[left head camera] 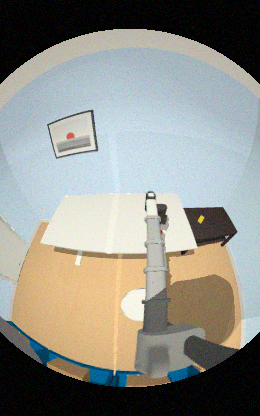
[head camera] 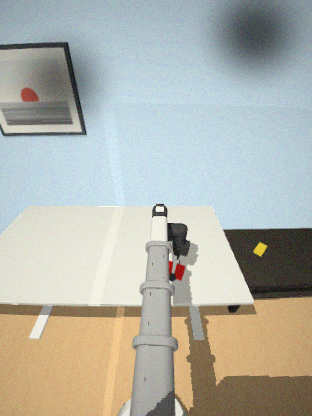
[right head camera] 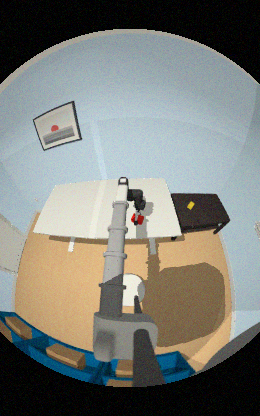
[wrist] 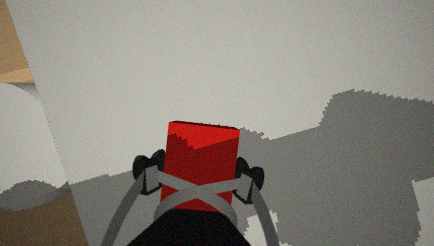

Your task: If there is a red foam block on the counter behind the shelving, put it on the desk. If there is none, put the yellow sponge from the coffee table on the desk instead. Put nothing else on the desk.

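Where they show: gripper, between the fingertips: (head camera: 174,272) (right head camera: 137,220) (wrist: 199,167); robot's base, origin of its link: (left head camera: 138,303) (right head camera: 127,288).
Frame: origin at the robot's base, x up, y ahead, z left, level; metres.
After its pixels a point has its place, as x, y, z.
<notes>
My gripper (head camera: 174,273) @[0.718, 0.596, -0.087] (right head camera: 137,219) @[0.718, 0.596, -0.087] (wrist: 199,167) @[0.718, 0.596, -0.087] is shut on a red foam block (head camera: 180,271) @[0.762, 0.578, -0.112] (left head camera: 161,232) @[0.758, 0.590, -0.124] (right head camera: 140,218) @[0.763, 0.583, -0.114] (wrist: 202,150) @[0.763, 0.605, -0.064], one fingertip on each side of it. It holds the block over the right part of the white desk (head camera: 65,250) @[0.692, 0.727, 0.567] (left head camera: 85,220) @[0.692, 0.734, 0.587] (right head camera: 70,205) @[0.692, 0.766, 0.627] (wrist: 115,65) @[0.692, 0.531, 0.039]; the gap beneath the block cannot be judged. The yellow sponge (head camera: 260,249) @[0.467, 0.978, -0.807] (left head camera: 201,219) @[0.466, 0.971, -0.819] (right head camera: 190,205) @[0.467, 0.971, -0.805] lies on the dark coffee table (head camera: 295,267) @[0.422, 0.850, -1.040] (left head camera: 215,226) @[0.422, 0.873, -1.064] (right head camera: 209,212) @[0.422, 0.888, -1.128] to the right of the desk. The arm hides part of the block in the head camera view. The counter does not show.
A round white seat (left head camera: 131,304) @[0.187, -0.002, 0.085] (right head camera: 134,290) @[0.187, -0.004, -0.085] (wrist: 25,135) @[0.187, 0.060, 0.027] stands in front of the desk. Blue compartments (left head camera: 102,375) (right head camera: 172,361) with brown boxes (right head camera: 66,356) line the near edge of the side head views. A framed picture (head camera: 37,75) @[1.552, 1.196, 0.680] hangs on the wall behind the desk.
</notes>
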